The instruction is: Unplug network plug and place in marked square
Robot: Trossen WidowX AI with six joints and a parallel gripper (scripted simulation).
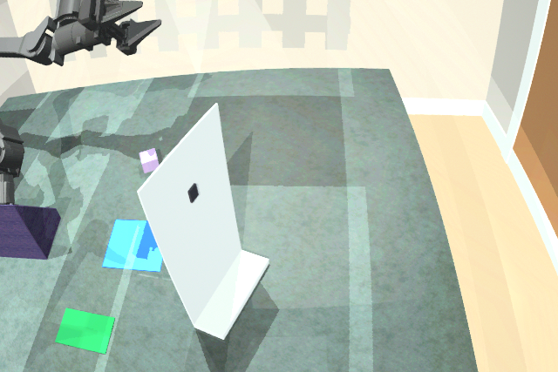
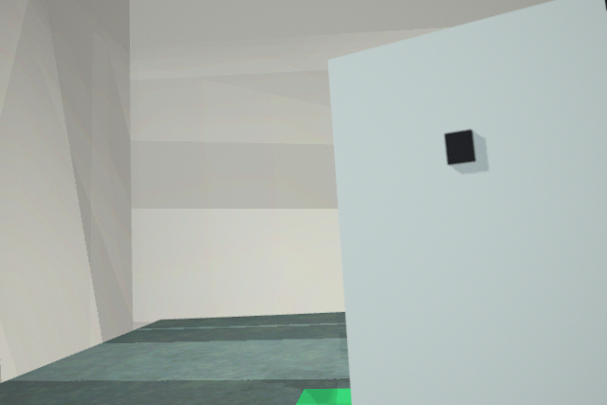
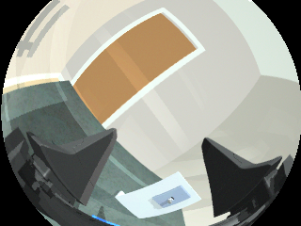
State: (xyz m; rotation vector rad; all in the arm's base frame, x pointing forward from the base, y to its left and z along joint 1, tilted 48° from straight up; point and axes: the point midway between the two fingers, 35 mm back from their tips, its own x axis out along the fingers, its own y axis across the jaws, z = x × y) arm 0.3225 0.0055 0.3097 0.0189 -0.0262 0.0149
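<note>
Now: the network plug 270 mm to the right of my gripper tip, 140 mm below it and 100 mm ahead of it. Round my gripper tip: white upright panel 280 mm to the right, 230 mm below, 120 mm ahead; lilac block 350 mm below, 90 mm behind, 30 mm to the left; cyan square 370 mm below, 190 mm to the right, 60 mm behind.
</note>
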